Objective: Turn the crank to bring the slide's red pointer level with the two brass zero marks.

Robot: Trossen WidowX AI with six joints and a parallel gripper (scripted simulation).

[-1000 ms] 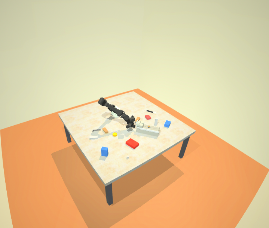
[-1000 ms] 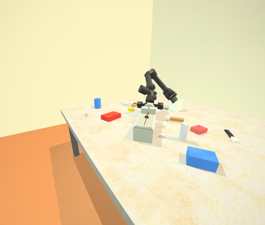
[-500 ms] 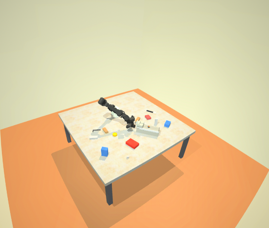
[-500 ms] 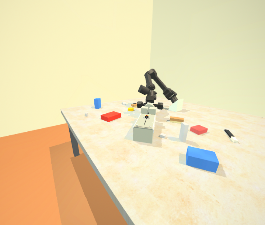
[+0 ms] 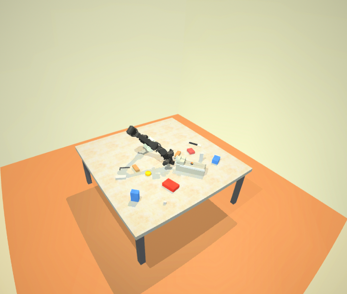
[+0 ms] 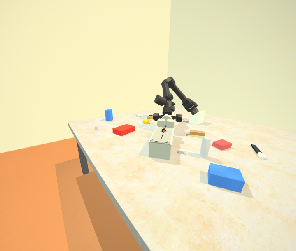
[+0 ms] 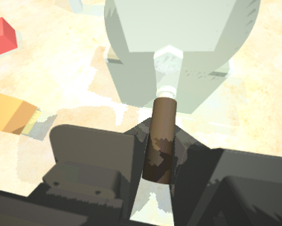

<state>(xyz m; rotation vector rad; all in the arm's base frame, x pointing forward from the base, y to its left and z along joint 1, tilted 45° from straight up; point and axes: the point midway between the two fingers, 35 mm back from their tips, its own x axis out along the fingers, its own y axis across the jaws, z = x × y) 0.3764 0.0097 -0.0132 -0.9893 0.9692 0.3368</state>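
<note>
My gripper tip is 40 mm below the crank. Also, from my gripper tip: brown crank handle 30 mm above, 10 mm to the right, 10 mm behind; then red pointer 120 mm ahead, 100 mm to the left, 50 mm above; then yellow disc 250 mm to the right, 40 mm behind, 20 mm below.
</note>
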